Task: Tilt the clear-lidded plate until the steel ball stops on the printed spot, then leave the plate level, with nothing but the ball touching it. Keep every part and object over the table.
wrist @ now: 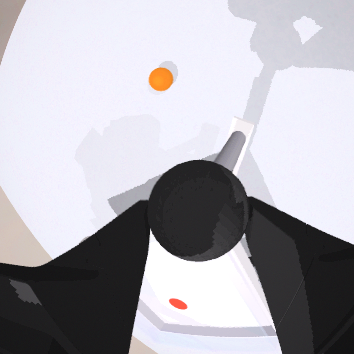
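Note:
My gripper (196,207) is shut on a large round black knob (195,220), with one finger on each side of it. The white plate (220,295) shows below the knob, between the fingers, with a grey edge and a see-through rim. The printed red spot (178,303) is on the plate near its lower edge. The fingers and the knob hide much of the plate. The steel ball does not show in this view. A grey rod (232,150) runs up and to the right from behind the knob, over a narrow white bar (243,123).
An orange ball (161,79) rests on the round white table (90,55) at the upper left, apart from the plate and gripper. The table's curved edge runs along the left, with beige floor (12,225) beyond. Shadows of the arm fall at the upper right.

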